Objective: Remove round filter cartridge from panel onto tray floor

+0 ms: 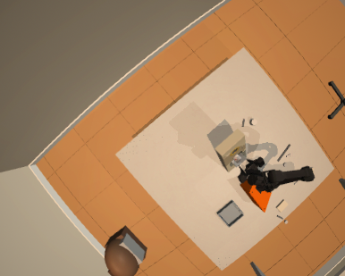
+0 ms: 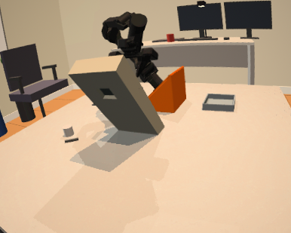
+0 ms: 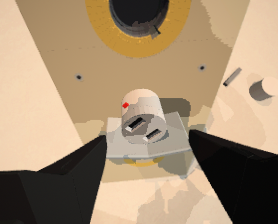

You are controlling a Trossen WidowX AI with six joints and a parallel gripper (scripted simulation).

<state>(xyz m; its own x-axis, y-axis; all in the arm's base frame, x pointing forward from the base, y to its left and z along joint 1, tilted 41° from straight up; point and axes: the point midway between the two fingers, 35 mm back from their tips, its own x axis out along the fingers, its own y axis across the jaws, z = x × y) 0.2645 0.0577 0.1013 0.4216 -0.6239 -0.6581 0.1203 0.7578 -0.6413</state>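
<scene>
My gripper tip is 20 mm short of the round filter cartridge and 40 mm above it. From my gripper tip the other things lie so: grey tray 310 mm behind, 310 mm to the left, 210 mm below; then beige service panel 70 mm ahead, 10 mm to the right, 60 mm below.
</scene>
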